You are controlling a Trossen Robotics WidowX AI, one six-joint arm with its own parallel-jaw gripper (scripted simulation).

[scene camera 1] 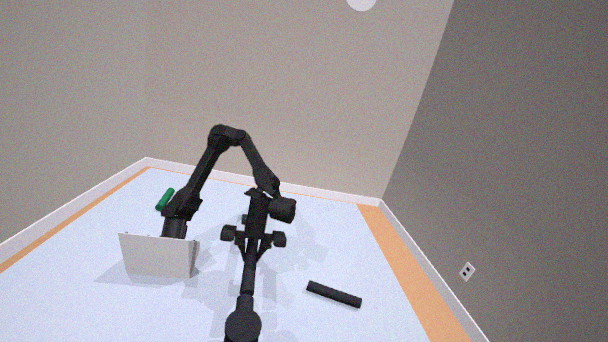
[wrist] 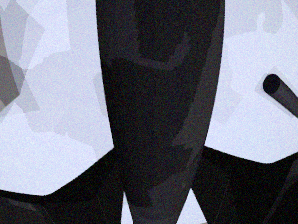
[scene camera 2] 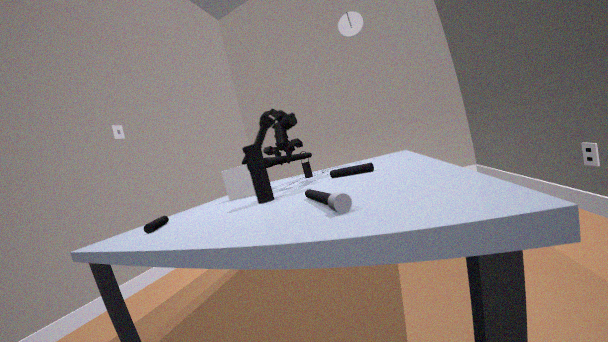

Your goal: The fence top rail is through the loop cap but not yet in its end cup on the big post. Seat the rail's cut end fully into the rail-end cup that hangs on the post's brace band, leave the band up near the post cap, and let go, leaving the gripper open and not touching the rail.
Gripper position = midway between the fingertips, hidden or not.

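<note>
Top rail (scene camera 1: pixel 248 276), (wrist: pixel 160 73), visible. My gripper (scene camera 1: pixel 250 261), (wrist: pixel 150 149), likewise.
</note>
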